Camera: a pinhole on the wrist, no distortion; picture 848 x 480 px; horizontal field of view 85.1 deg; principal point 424.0 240.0 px. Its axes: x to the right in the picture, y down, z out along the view. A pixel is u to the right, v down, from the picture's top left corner.
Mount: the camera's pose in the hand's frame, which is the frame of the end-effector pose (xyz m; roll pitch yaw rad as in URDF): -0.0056 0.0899 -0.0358 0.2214 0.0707 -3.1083
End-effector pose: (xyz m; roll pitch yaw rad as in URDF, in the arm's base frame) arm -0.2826 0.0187 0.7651 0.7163 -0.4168 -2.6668
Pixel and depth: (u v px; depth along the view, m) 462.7 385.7 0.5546
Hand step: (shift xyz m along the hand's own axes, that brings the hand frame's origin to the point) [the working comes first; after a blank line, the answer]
In the camera's frame: 0.0465 0.1749 0.5546

-0.0912 0.0381 0.5389
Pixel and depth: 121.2 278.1 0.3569
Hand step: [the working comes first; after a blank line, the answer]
In the camera's frame: -0.2340 0.0294 0.3569

0.2010 0.1465 0.3345
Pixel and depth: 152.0 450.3 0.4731
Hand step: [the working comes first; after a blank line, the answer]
In the camera's frame: -0.2786 0.2154 0.4731

0.2398 -0.0082 0.4915
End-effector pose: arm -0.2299 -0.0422 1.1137 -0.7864 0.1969 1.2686
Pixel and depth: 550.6 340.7 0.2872
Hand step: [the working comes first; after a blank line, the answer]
In the camera's frame: 0.0787 0.0626 0.2872

-0.1049 0.0886 0.2518
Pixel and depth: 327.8 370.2 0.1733
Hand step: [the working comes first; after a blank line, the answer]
In the camera's frame: -0.0361 0.0488 0.1733

0.0180 0.0811 0.1461
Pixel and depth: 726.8 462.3 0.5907
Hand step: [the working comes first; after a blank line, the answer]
In the camera's frame: 0.3872 0.2843 0.5907

-0.4318 -0.0720 0.5740
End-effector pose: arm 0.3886 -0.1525 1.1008 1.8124 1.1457 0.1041
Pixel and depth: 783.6 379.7 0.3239
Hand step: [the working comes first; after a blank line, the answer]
In the camera's frame: 0.2522 0.0980 0.3239

-0.2800 0.0563 0.2830
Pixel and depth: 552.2 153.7 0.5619
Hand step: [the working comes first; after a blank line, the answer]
In the camera's frame: 0.1560 -0.1050 0.5619

-0.2057 0.3092 0.4770
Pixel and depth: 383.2 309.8 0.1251
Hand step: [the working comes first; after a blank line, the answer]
In the camera's frame: -0.0111 0.0189 0.1251

-0.0038 0.0990 0.0909
